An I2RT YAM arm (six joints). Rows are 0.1 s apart.
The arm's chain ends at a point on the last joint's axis. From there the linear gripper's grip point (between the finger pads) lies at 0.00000 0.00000 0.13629 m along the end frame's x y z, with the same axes.
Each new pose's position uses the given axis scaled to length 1; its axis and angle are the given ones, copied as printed.
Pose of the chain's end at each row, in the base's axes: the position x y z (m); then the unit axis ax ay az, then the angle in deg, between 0 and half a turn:
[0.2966 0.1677 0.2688 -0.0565 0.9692 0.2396 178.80]
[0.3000 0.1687 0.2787 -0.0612 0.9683 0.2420 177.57]
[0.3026 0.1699 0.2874 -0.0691 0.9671 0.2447 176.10]
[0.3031 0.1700 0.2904 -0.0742 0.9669 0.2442 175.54]
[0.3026 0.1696 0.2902 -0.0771 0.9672 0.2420 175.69]
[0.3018 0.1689 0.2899 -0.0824 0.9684 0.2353 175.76]
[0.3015 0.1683 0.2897 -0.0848 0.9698 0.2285 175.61]
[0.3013 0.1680 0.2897 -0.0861 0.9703 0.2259 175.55]
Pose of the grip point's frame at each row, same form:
[0.2957 0.2312 0.1482 -0.0565 0.9692 0.2396 178.80]
[0.3016 0.2329 0.1585 -0.0612 0.9683 0.2420 177.57]
[0.3070 0.2350 0.1677 -0.0691 0.9671 0.2447 176.10]
[0.3084 0.2350 0.1708 -0.0742 0.9669 0.2442 175.54]
[0.3074 0.2341 0.1702 -0.0771 0.9672 0.2420 175.69]
[0.3063 0.2318 0.1691 -0.0824 0.9684 0.2353 175.76]
[0.3063 0.2295 0.1680 -0.0848 0.9698 0.2285 175.61]
[0.3063 0.2286 0.1677 -0.0861 0.9703 0.2259 175.55]

